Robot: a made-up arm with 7 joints.
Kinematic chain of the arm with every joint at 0, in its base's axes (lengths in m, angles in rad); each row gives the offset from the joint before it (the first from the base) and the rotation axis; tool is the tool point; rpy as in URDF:
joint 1: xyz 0 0 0.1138 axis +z
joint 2: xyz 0 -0.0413 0.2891 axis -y
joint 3: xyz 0 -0.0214 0.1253 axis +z
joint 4: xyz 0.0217 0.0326 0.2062 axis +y
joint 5: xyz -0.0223 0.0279 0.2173 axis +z
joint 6: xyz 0 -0.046 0.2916 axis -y
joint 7: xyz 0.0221 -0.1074 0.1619 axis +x
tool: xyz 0 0 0 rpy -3.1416 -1.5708 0
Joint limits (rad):
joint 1: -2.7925..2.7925
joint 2: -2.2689..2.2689
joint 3: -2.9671..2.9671
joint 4: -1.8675..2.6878
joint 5: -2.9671..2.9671
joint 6: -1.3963..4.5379
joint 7: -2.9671..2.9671
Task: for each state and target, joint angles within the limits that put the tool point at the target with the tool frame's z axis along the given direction. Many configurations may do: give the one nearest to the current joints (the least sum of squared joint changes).
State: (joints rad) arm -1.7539 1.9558 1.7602 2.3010 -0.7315 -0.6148 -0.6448
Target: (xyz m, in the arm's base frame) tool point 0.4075 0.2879 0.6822 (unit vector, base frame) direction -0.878 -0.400 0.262
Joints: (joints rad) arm -1.3916 1.9252 1.2121 1.9885 -0.6615 -0.6701 -0.6448
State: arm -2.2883 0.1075 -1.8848 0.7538 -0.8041 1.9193 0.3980
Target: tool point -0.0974 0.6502 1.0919 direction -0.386 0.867 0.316
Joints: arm -1.7837 0.7854 -1.8985 0.6087 -0.9748 1.4244 0.3980
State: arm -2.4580 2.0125 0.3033 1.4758 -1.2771 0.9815 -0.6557
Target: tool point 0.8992 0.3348 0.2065 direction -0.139 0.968 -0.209
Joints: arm -2.7107 2.2689 0.0420 0.9463 -1.8746 0.1873 -0.6557
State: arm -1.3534 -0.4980 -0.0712 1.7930 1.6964 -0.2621 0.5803
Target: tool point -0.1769 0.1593 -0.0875 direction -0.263 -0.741 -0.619
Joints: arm -2.2912 -1.1817 -0.7285 2.3201 2.2427 0.0220 0.5803
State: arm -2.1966 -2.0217 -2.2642 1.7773 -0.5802 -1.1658 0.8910
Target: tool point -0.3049 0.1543 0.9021 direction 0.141 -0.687 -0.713
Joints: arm -2.7888 -1.6313 -2.4870 1.8466 -0.7679 -1.3963 0.8910
